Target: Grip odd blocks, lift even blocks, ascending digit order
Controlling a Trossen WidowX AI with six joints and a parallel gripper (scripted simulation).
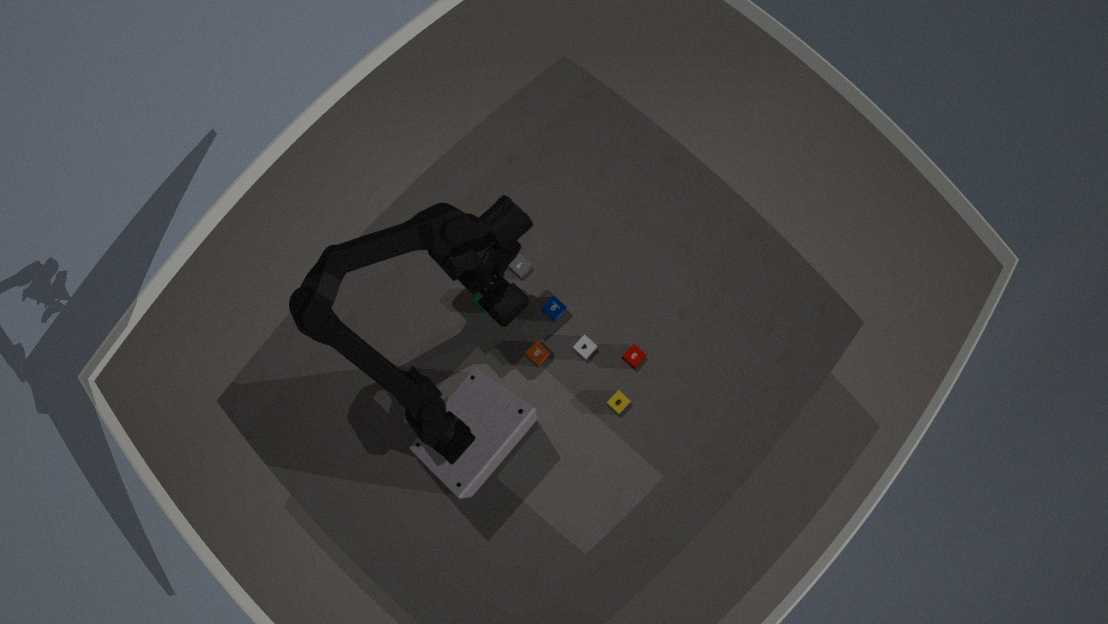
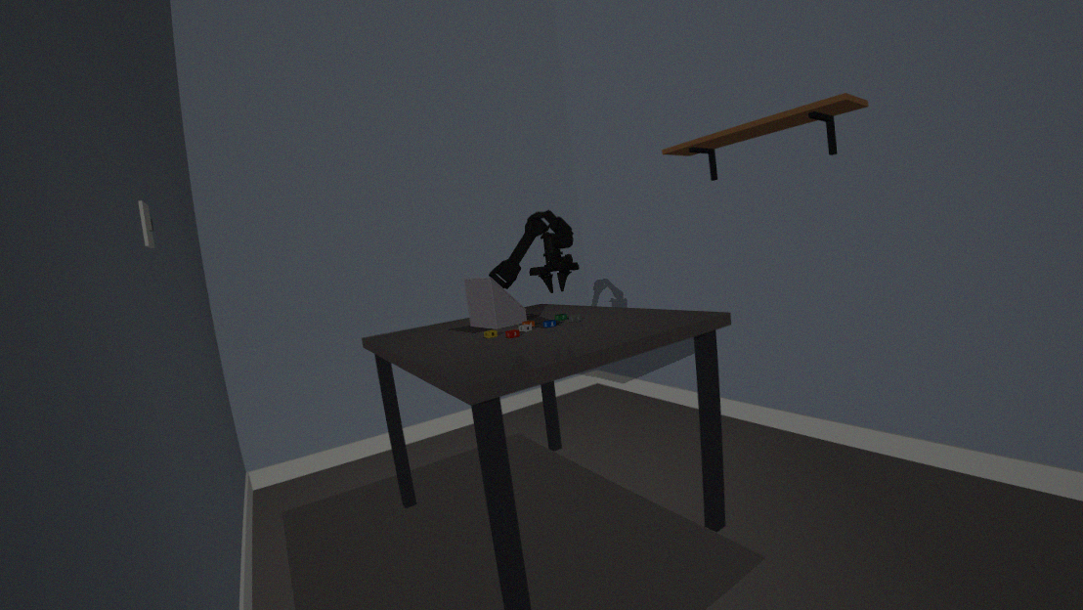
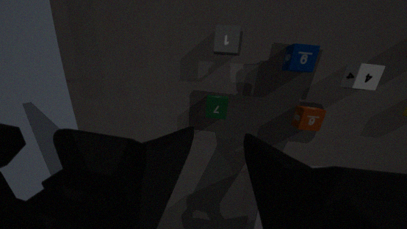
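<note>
My gripper tip is 2 cm short of the yellow block, 31 cm to the left of it and 9 cm above it. From my gripper tip the other things lie so: white block: 5 cm ahead, 19 cm to the right, 9 cm below; red block: 10 cm ahead, 27 cm to the right, 9 cm below; green block: 9 cm below.
</note>
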